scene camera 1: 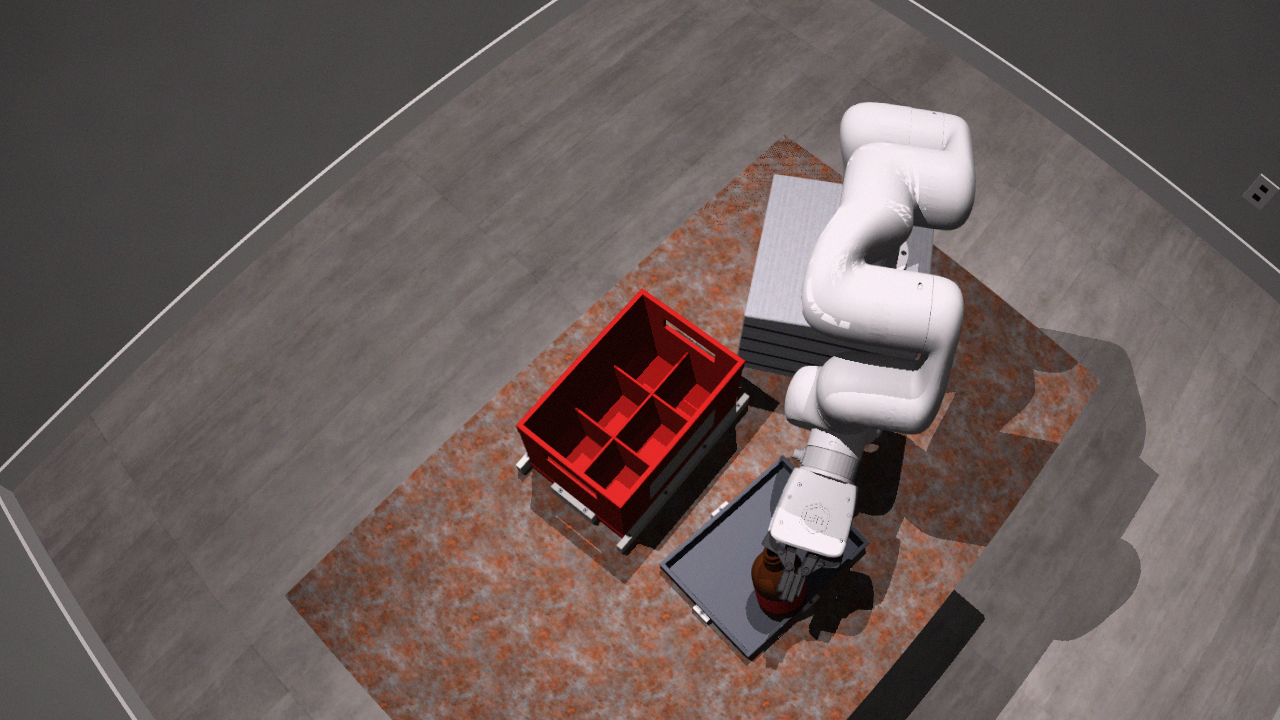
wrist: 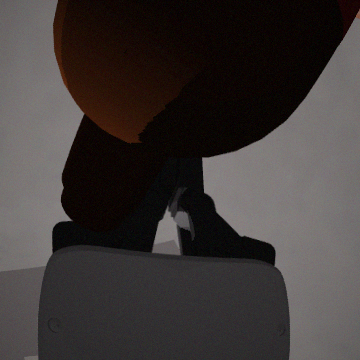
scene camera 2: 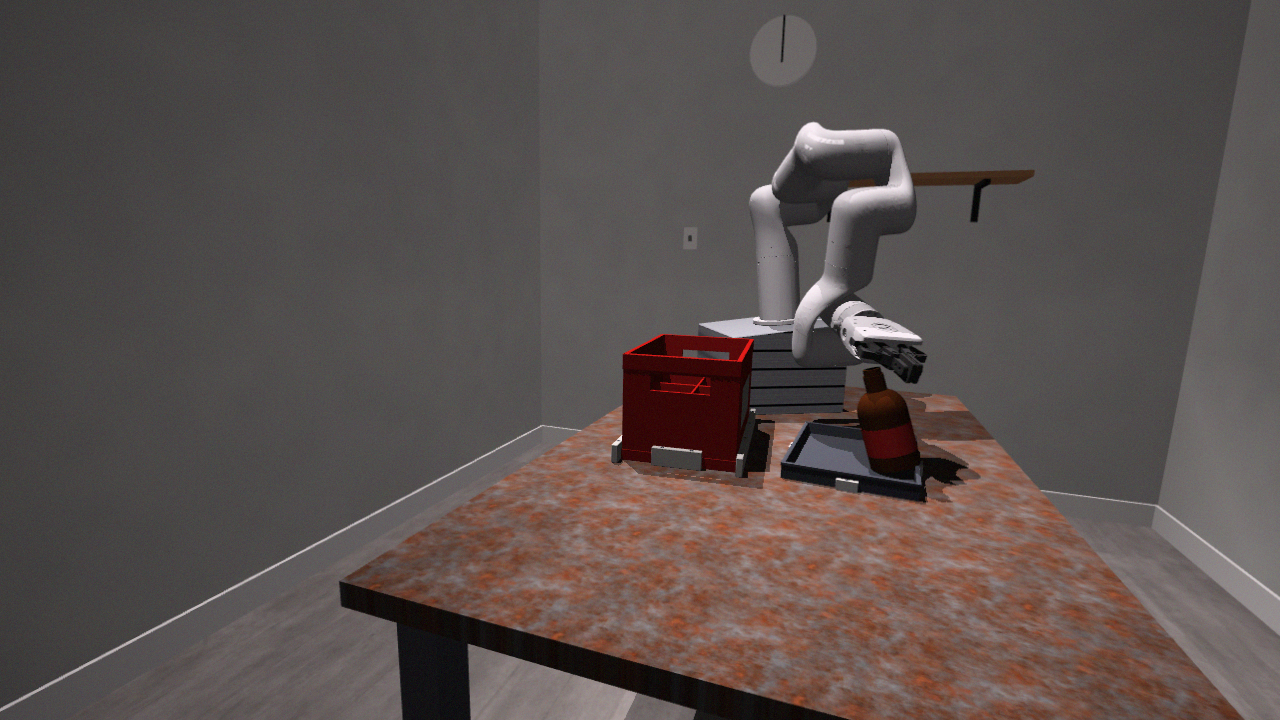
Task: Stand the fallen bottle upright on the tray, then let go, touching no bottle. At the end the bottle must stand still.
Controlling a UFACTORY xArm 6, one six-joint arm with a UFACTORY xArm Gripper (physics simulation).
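Places are measured from the arm's base along level axes (x back, y right, z up), in metres.
Pixels of known places: gripper, between the fingertips: [scene camera 1: 784, 600] [scene camera 2: 915, 374]; arm's base, origin of its link: [scene camera 2: 780, 321].
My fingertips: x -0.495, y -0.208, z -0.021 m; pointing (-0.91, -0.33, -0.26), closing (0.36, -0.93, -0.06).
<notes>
For each thing: its top centre in the pictures, then the offset to it from my fingertips. "spot": a spot on its surface instead. Level surfaces: height alone.
- brown bottle, centre of its top: [wrist: 145, 199] [scene camera 1: 785, 563] [scene camera 2: 888, 367] dz +0.001, dx +0.041, dy +0.031 m
- grey tray, a spot on its surface: [scene camera 1: 716, 564] spot: dz -0.161, dx +0.018, dy +0.116 m
- red crate, centre of its top: [scene camera 1: 631, 393] [scene camera 2: 695, 345] dz +0.008, dx +0.099, dy +0.341 m
- mottled table, height of its surface: dz -0.167 m
The brown bottle [scene camera 1: 768, 573] [scene camera 2: 886, 420] [wrist: 150, 60] with a red label stands tilted in the grey tray [scene camera 1: 716, 564] [scene camera 2: 827, 452]. In scene camera 2 its base is near the tray's right side and its neck leans left. My gripper [scene camera 1: 791, 592] [scene camera 2: 911, 371] [wrist: 173, 144] is shut with nothing between its fingers. The fingers are beside the neck, to its right in scene camera 2 and in the wrist view. The bottle's body hides the fingertips in the wrist view. I cannot tell whether the fingers touch the bottle.
A red crate [scene camera 1: 623, 503] [scene camera 2: 680, 420] with empty compartments stands left of the tray, with white brackets [scene camera 1: 572, 501] [scene camera 2: 675, 457] around its foot. The grey base block [scene camera 1: 792, 250] [scene camera 2: 796, 385] under the arm is behind them. All stand on the mottled table [scene camera 1: 447, 537] [scene camera 2: 626, 555].
</notes>
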